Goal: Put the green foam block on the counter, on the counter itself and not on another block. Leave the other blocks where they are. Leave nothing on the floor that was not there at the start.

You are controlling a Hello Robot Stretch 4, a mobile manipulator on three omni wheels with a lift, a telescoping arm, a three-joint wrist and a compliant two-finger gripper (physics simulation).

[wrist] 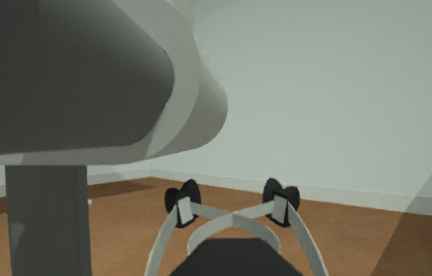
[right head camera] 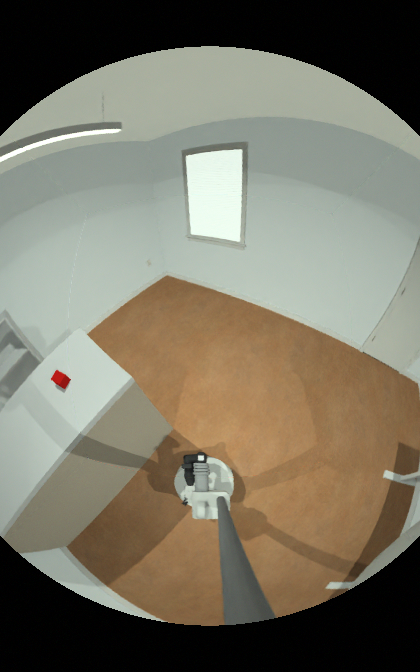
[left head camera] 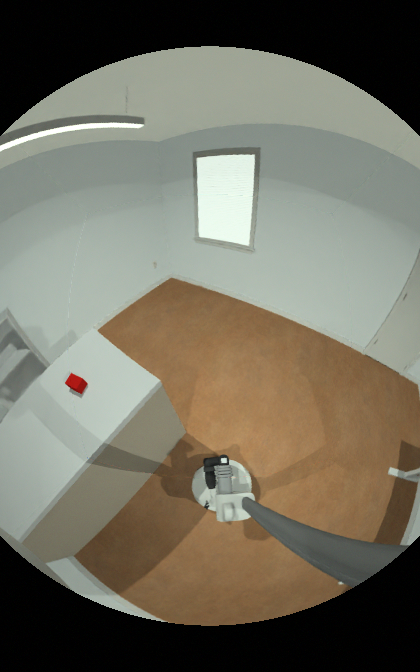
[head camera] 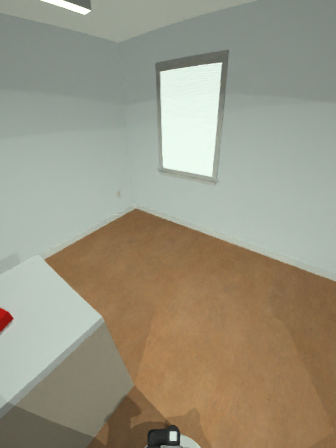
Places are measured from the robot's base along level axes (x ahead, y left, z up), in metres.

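Where they show: gripper, fingertip midpoint: (wrist: pixel 231 194).
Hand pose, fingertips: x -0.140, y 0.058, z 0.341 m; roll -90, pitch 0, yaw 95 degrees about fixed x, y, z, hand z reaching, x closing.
Note:
After its pixels a point has its place.
The green foam block does not show in any view. The white counter (head camera: pixel 55 310) @[y 0.469, x 0.472, z 0.882 m] (left head camera: pixel 120 370) (right head camera: pixel 100 370) stands at the left in the head views. A red block (head camera: pixel 4 319) @[y 0.633, x 0.399, z 0.912 m] (left head camera: pixel 76 383) (right head camera: pixel 61 379) lies on its top; in the head camera view it is cut off by the left edge. My gripper (wrist: pixel 231 194) @[y 0.058, x -0.140, z 0.341 m] is open in the wrist view, its two dark fingertips apart with wall and floor showing between them. It is away from the counter top and touches no block.
A grey shelf unit (left head camera: pixel 22 327) (right head camera: pixel 20 327) stands behind the counter at the far left. White foot-like pieces (left head camera: pixel 397 473) (right head camera: pixel 395 476) show at the right edge. A window is in the back wall. The robot's mast (wrist: pixel 47 220) @[y -0.081, x -0.067, z 0.334 m] is beside the gripper.

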